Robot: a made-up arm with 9 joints. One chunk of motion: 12 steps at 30 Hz.
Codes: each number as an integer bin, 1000 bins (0 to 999) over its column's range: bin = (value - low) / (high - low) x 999, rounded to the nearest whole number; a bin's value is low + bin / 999 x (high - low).
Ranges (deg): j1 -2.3..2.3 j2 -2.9..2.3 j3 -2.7..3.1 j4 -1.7..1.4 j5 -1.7..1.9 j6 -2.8..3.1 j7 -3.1..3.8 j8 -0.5..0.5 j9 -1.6..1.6
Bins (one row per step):
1: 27 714 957 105 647 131 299 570 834
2: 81 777 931 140 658 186 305 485 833
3: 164 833 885 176 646 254 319 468 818
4: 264 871 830 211 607 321 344 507 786
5: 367 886 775 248 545 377 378 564 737
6: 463 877 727 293 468 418 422 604 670
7: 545 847 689 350 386 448 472 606 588
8: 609 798 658 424 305 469 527 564 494
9: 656 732 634 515 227 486 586 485 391
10: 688 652 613 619 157 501 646 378 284
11: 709 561 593 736 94 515 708 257 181
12: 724 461 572 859 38 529 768 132 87
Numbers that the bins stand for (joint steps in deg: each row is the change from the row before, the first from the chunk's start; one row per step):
1: -2.176 0.817 2.856 -1.374 0.632 -2.026 -1.035 0.071 1.071
2: -1.927 1.144 2.705 -1.266 0.671 -1.702 -0.993 -0.015 1.068
3: -1.545 1.436 2.438 -1.154 0.628 -1.300 -0.897 -0.032 1.020
4: -1.084 1.634 2.119 -1.045 0.487 -0.904 -0.724 0.008 0.918
5: -0.610 1.712 1.799 -0.930 0.264 -0.573 -0.489 0.065 0.761
6: -0.168 1.665 1.521 -0.791 -0.014 -0.331 -0.185 0.105 0.546
7: 0.210 1.509 1.300 -0.614 -0.309 -0.154 0.160 0.107 0.283
8: 0.504 1.254 1.120 -0.384 -0.601 -0.030 0.540 0.065 -0.018
9: 0.721 0.910 0.981 -0.102 -0.882 0.070 0.947 -0.015 -0.348
10: 0.868 0.494 0.859 0.221 -1.134 0.159 1.362 -0.122 -0.690
11: 0.965 0.020 0.743 0.584 -1.361 0.242 1.790 -0.243 -1.020
12: 1.034 -0.500 0.621 0.966 -1.563 0.324 2.205 -0.368 -1.321

